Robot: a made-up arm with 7 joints.
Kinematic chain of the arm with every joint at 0, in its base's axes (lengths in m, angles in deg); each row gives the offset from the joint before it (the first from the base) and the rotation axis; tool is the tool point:
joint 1: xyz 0 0 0.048 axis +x
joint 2: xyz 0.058 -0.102 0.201 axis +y
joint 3: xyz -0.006 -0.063 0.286 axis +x
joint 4: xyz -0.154 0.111 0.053 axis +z
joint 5: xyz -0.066 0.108 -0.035 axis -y
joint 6: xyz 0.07 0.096 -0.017 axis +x
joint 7: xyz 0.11 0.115 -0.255 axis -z
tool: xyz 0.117 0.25 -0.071
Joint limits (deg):
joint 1: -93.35..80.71
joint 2: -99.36..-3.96
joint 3: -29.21..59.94
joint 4: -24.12..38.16
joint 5: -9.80..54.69
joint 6: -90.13..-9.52
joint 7: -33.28..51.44
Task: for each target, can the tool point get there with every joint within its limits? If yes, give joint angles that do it. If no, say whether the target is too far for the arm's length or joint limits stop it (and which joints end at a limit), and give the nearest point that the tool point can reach.
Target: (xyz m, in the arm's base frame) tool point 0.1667 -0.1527 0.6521
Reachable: yes | joints 24.71 -61.21 -18.36 -13.16 35.83 -21.88 29.92
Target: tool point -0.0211 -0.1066 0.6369
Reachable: yes | joints 40.39 -71.82 34.70 -17.79 21.69 -34.87 -10.48
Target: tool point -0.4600 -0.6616 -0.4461
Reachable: no: joint limits stop it (at a limit: joint 1, joint 4, joint 5, joint 6, joint 7) | nearest point -0.3382 -0.5451 -0.2755 | short by 0.240 m
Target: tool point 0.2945 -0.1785 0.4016
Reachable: yes | joints 55.49 -28.51 -4.62 6.65 31.48 -46.36 4.94
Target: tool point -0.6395 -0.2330 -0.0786
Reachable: no: joint limits stop it (at a limit: joint 1, joint 2, joint 4, joint 5, joint 6, joint 7) | nearest point -0.6079 -0.3094 -0.0664 | short by 0.084 m
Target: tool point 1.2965 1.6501 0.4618
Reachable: no: too far | nearest point 0.4054 0.9255 0.2801 | short by 1.163 m
